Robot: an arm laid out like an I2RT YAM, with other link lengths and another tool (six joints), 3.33 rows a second.
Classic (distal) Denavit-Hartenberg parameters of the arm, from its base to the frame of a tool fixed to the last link. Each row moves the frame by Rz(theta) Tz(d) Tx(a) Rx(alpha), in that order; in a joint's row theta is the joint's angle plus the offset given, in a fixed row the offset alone. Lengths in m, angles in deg.
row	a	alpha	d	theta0
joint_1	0.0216	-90	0.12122	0
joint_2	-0.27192	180	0	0
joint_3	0.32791	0	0	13.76
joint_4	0.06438	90	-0.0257	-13.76
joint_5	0	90	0.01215	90
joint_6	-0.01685	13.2	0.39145	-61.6
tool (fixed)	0	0	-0.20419	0
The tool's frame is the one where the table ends.
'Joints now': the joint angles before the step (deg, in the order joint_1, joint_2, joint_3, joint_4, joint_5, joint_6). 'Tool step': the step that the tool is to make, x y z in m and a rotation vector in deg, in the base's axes. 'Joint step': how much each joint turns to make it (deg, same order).
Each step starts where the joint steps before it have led.
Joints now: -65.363, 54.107, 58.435, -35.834, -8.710, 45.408
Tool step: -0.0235, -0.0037, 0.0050, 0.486, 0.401, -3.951
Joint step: -3.489, -1.065, 0.788, -2.443, 0.487, 0.091
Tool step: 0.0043, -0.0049, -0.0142, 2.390, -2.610, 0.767
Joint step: -1.994, 1.221, -1.686, 1.791, -4.091, 1.287
